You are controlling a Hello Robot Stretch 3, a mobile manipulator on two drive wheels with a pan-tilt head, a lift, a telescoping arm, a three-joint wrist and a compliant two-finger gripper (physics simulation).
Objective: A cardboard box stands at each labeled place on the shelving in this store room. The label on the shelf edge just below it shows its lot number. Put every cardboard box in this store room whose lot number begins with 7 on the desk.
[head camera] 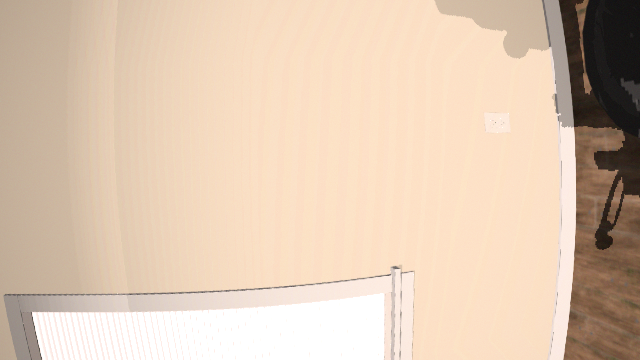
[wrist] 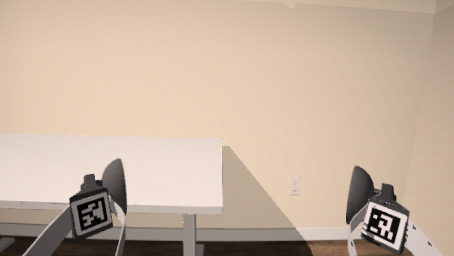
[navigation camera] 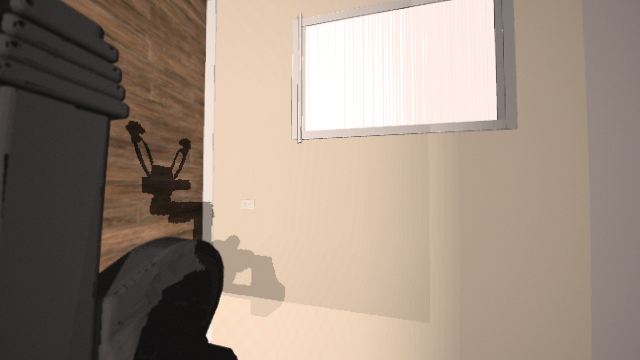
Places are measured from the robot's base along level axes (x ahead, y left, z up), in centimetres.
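Pixels of known places: gripper, fingertip midpoint: (wrist: 235, 182).
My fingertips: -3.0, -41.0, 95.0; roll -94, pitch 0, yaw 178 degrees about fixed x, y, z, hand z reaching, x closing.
Behind a point stands the place of what it marks, as x, y, z.
In the wrist view my gripper (wrist: 235, 182) @(-3.0, -41.0, 95.0) is open, its two fingertips wide apart with wall showing between them. The white desk (wrist: 170, 172) @(17.3, -98.8, 72.0) stands at the left of that view, its right end behind and to the right of the left fingertip. The visible part of its top bears no box. The head camera and navigation camera views do not show the desk. No cardboard box, shelving or lot label shows in any of the three views.
A beige wall (head camera: 300, 175) @(-131.7, -9.7, 109.8) (navigation camera: 350, 200) @(-132.1, 0.3, 117.1) (wrist: 300, 100) @(-45.8, -160.3, 95.1) has a window (head camera: 225, 330) @(-129.2, -55.3, 136.0) (navigation camera: 400, 70) @(-128.1, -83.6, 149.1) and a socket (head camera: 497, 122) @(-131.9, 4.9, 40.2) (navigation camera: 248, 204) @(-131.5, 5.0, 40.9) (wrist: 295, 185). Wooden floor (head camera: 595, 300) @(-113.4, -63.5, 0.0) (navigation camera: 155, 75) @(-89.7, -76.2, 0.0) runs along its foot. Dark robot parts (navigation camera: 50, 200) @(-10.2, -4.6, 107.5) fill the left of the navigation view. Shadows fall on wall and floor.
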